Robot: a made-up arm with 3 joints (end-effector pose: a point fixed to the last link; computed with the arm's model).
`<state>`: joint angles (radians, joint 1 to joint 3).
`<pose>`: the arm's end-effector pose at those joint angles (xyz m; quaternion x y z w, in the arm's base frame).
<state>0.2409 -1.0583 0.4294</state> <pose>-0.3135 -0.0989 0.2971 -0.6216 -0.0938 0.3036 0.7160</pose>
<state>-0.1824 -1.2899 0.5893</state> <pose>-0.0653 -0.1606 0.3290 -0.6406 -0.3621 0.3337 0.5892</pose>
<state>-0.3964 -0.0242 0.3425</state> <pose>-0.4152 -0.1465 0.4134 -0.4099 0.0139 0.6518 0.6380</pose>
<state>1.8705 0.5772 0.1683</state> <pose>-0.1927 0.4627 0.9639 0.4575 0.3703 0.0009 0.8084</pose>
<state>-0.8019 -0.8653 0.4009</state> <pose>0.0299 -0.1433 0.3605 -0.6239 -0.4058 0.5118 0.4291</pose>
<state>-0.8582 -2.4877 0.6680</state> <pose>0.2502 0.0706 0.8265 -0.5329 -0.8445 0.0113 0.0518</pose>
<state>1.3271 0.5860 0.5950</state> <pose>-0.3853 0.4431 0.9035 0.3947 0.3297 0.0327 0.8570</pose>
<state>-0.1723 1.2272 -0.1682</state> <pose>-0.5057 -0.0648 0.8453 0.0073 0.3526 0.8210 0.4489</pose>
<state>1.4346 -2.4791 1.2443</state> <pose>-0.4413 -0.1768 0.5123 -0.7820 -0.1184 0.0592 0.6091</pose>
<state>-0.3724 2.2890 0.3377</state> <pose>-0.1962 -0.0847 1.0450 0.4491 0.6104 0.5719 0.3140</pose>
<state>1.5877 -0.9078 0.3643</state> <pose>-0.5098 0.3901 0.4917 -0.3036 0.4451 0.0145 0.8423</pose>
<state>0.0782 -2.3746 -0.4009</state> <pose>0.0134 -0.2579 0.6053 -0.9427 -0.1376 -0.2614 0.1551</pose>
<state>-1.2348 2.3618 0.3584</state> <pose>-0.1751 -0.0117 1.0803 0.0780 0.7353 0.6365 0.2194</pose>
